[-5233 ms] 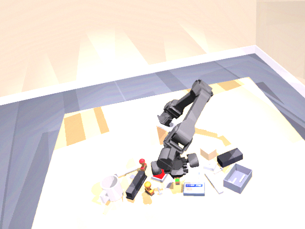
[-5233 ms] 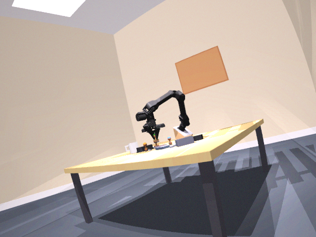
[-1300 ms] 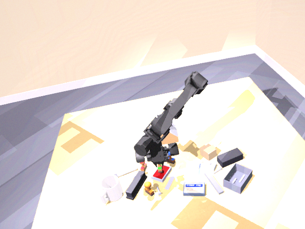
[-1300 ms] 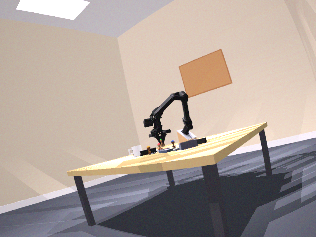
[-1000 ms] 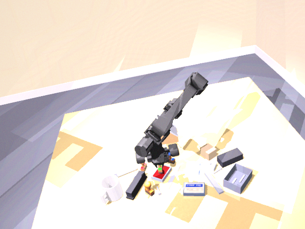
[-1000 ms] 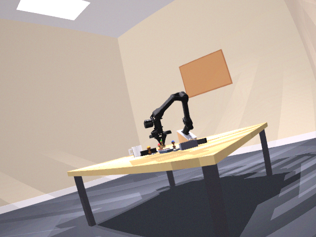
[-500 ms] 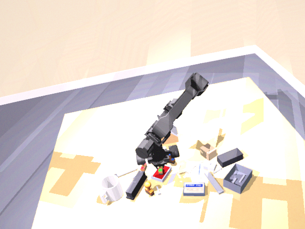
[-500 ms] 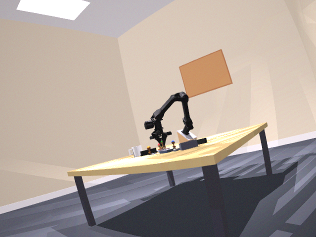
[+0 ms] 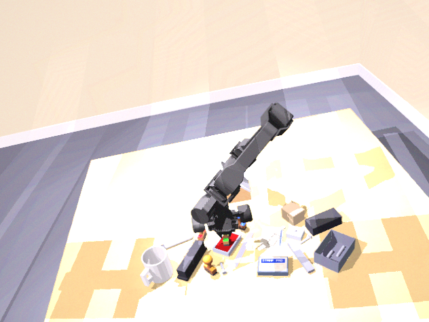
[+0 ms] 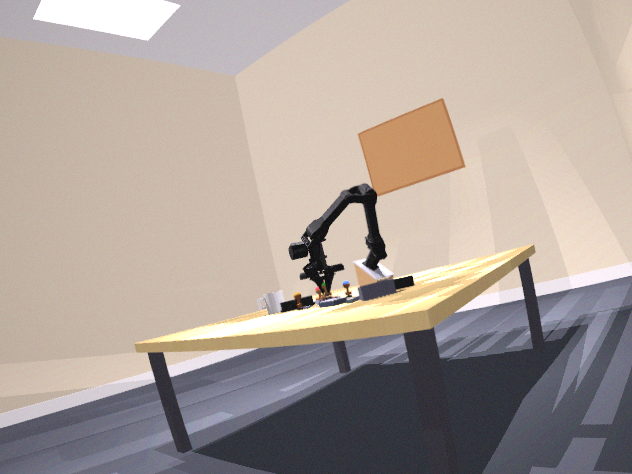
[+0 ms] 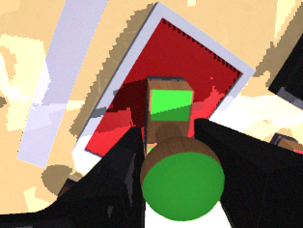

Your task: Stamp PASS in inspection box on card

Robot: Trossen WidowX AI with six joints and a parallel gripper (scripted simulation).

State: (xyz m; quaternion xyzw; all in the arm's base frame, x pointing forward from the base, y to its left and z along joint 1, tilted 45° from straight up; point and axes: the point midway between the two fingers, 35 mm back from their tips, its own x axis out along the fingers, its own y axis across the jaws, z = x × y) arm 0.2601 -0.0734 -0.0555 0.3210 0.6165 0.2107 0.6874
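The green-knobbed stamp is right at my gripper tip. The rest, counted from my gripper tip: red ink pad (30 mm below); then blue-knobbed stamp (60 mm to the left, 60 mm behind, 20 mm below); then red-knobbed stamp (70 mm to the right, 60 mm behind, 20 mm below).
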